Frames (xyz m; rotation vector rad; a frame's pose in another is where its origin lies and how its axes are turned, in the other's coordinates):
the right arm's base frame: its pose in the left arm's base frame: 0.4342 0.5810 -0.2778 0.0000 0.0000 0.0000
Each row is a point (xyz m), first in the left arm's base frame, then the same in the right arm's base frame.
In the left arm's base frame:
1: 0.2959 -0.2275 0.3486
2: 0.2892 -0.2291 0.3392
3: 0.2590 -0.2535 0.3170
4: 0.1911 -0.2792 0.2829
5: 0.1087 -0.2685 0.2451
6: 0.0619 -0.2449 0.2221
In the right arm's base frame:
1: -0.1383 -0.8085 0.6264
2: -0.1450 -0.8101 0.6170
3: -0.1752 -0.8345 0.5948
4: -0.2431 -0.8602 0.5607
5: -0.3255 -0.8495 0.5229
6: -0.3723 -0.8259 0.4999

